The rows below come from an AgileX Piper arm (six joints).
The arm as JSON. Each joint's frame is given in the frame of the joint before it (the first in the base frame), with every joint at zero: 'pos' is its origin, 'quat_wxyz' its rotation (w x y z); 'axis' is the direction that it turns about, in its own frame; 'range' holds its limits. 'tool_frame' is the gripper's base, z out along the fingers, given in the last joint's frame.
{
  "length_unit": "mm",
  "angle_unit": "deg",
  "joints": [
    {
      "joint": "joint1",
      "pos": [
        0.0,
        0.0,
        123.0
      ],
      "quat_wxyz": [
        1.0,
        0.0,
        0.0,
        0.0
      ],
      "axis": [
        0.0,
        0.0,
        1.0
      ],
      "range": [
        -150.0,
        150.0
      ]
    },
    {
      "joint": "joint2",
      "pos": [
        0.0,
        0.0,
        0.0
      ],
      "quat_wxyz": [
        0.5,
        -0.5,
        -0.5,
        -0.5
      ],
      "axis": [
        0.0,
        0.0,
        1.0
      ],
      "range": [
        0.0,
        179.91
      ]
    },
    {
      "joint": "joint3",
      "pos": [
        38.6,
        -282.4,
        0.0
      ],
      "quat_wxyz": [
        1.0,
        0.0,
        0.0,
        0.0
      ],
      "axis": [
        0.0,
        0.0,
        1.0
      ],
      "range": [
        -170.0,
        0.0
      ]
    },
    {
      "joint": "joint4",
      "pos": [
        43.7,
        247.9,
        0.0
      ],
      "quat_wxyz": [
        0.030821,
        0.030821,
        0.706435,
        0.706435
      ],
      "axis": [
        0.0,
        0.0,
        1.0
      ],
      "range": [
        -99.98,
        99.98
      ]
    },
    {
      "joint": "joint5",
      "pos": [
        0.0,
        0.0,
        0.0
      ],
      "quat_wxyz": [
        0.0,
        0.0,
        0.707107,
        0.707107
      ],
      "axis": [
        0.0,
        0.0,
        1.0
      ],
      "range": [
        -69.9,
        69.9
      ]
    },
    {
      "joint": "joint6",
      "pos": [
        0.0,
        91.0,
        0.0
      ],
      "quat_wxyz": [
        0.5,
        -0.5,
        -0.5,
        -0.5
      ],
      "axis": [
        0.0,
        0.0,
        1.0
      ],
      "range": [
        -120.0,
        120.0
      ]
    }
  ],
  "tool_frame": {
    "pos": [
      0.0,
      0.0,
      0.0
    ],
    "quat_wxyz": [
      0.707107,
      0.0,
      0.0,
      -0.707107
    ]
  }
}
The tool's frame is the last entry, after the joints.
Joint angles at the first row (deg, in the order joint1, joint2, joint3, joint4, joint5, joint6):
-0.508 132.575 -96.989 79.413 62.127 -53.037
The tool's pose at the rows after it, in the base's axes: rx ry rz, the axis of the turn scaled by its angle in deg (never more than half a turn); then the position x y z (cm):
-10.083 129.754 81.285 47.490 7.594 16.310
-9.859 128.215 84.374 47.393 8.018 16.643
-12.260 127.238 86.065 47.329 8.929 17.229
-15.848 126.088 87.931 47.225 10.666 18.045
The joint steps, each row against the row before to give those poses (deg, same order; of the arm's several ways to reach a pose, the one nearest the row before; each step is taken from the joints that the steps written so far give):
0.000 0.000 0.000 0.448 1.347 0.000
0.334 -0.001 0.001 1.958 1.497 -0.001
0.994 -0.048 -0.938 0.389 1.252 0.001
2.009 -0.001 -1.569 0.374 1.036 0.231

